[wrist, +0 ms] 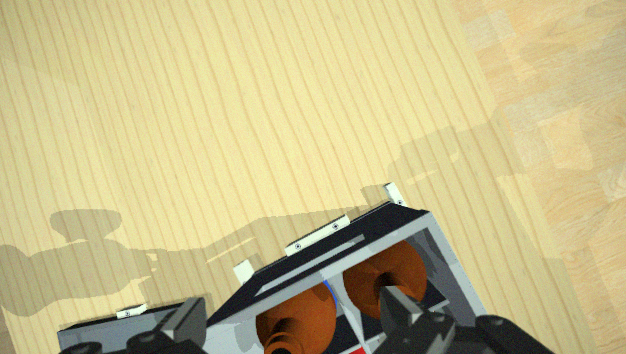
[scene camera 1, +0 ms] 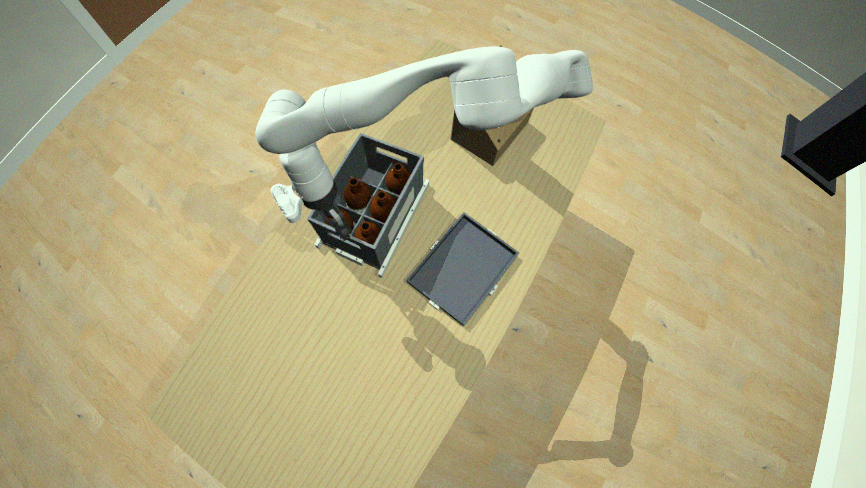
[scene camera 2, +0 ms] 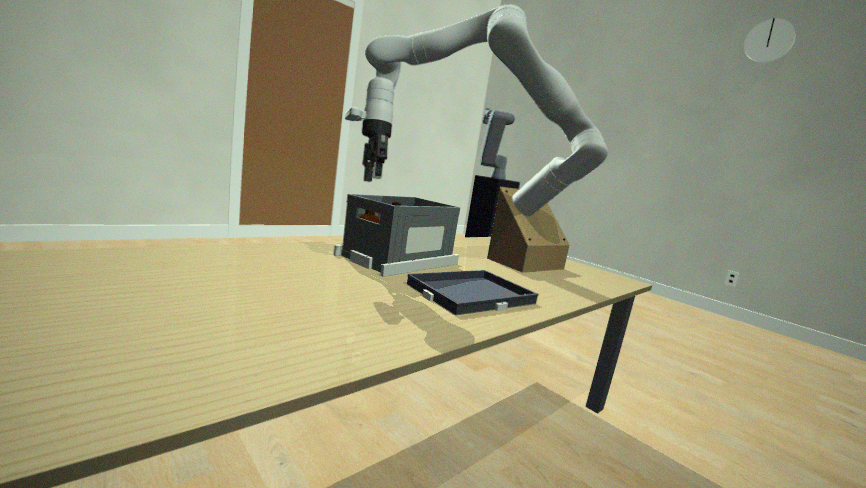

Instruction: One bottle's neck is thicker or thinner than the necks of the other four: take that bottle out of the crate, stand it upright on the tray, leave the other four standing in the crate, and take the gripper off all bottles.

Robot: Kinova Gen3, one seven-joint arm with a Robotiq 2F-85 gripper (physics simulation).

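Pixels of known places: gripper, fingertip midpoint: (wrist: 294,311) (scene camera 1: 335,224) (scene camera 2: 372,180); arm's base, origin of the base link: (scene camera 2: 522,205).
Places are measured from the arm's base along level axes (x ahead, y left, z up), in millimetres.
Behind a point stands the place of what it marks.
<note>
The dark grey crate (scene camera 1: 378,253) @[z -80, x 529, y 34 mm] (scene camera 2: 368,240) @[z -130, x 553, y -41 mm] (wrist: 385,218) @[z -95, x 569, y -124 mm] holds five brown bottles. Four are plain in scene camera 1: one bottle (scene camera 1: 356,193) @[z -73, x 436, y -110 mm], a second bottle (scene camera 1: 396,178) @[z -70, x 342, y -52 mm], a third bottle (scene camera 1: 381,207) @[z -73, x 430, y -33 mm] and a fourth bottle (scene camera 1: 366,232) @[z -42, x 512, y -10 mm]. The fifth is mostly hidden behind the gripper; it shows in the wrist view as the right bottle (wrist: 360,280) @[z -77, x 529, y -88 mm], its neck partly covered by a finger. The left bottle (wrist: 312,315) @[z -78, x 512, y -42 mm] stands beside it. I cannot tell which neck differs. The tray (scene camera 1: 469,266) @[z -195, x 390, y 224 mm] (scene camera 2: 478,292) @[z -195, x 389, y 222 mm] (wrist: 117,330) @[z -195, x 513, y 236 mm] is empty. My gripper (scene camera 1: 342,227) @[z 25, x 554, y -56 mm] (scene camera 2: 372,177) @[z 25, x 554, y -56 mm] (wrist: 294,311) @[z 25, x 554, y -56 mm] is open and empty above the crate.
White strips (scene camera 1: 403,229) @[z -171, x 416, y 22 mm] (scene camera 2: 419,265) @[z -185, x 425, y 26 mm] (wrist: 317,235) @[z -170, x 562, y -54 mm] stand along the crate's base, and small white blocks (scene camera 1: 434,304) @[z -184, x 533, y 208 mm] (scene camera 2: 501,306) @[z -190, x 414, y 317 mm] (wrist: 131,311) @[z -185, x 534, y 201 mm] edge the tray. The arm's wooden base block (scene camera 1: 487,142) @[z -105, x 77, y 71 mm] (scene camera 2: 527,242) @[z -105, x 72, y 101 mm] stands behind the tray. Crate walls and dividers surround the bottles.
</note>
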